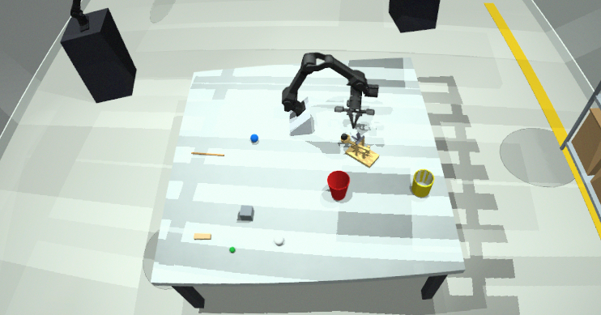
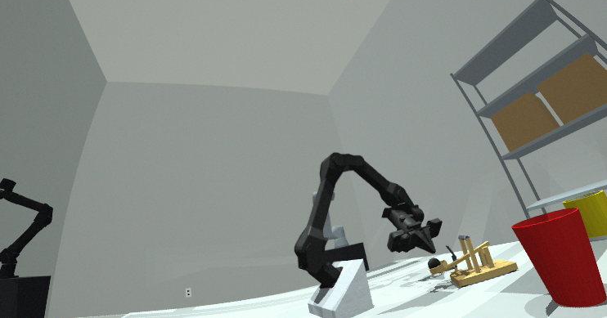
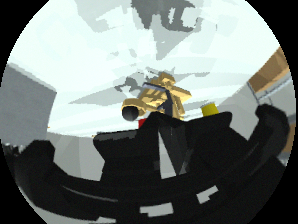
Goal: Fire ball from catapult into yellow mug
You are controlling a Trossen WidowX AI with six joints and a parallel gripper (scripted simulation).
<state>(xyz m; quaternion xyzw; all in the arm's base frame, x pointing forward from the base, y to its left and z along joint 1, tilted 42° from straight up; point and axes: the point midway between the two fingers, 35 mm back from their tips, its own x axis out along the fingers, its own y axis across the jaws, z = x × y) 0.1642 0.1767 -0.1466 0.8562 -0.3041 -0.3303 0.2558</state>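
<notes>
Now: gripper tip 50 mm to the left of the black ball, 20 mm short of it and 20 mm above it. Also, from my gripper tip: yellow mug: 350 mm ahead, 230 mm to the left, 50 mm below; then wooden catapult: 60 mm ahead, 30 mm below; then red cup: 290 mm ahead, 140 mm to the right, 50 mm below.
</notes>
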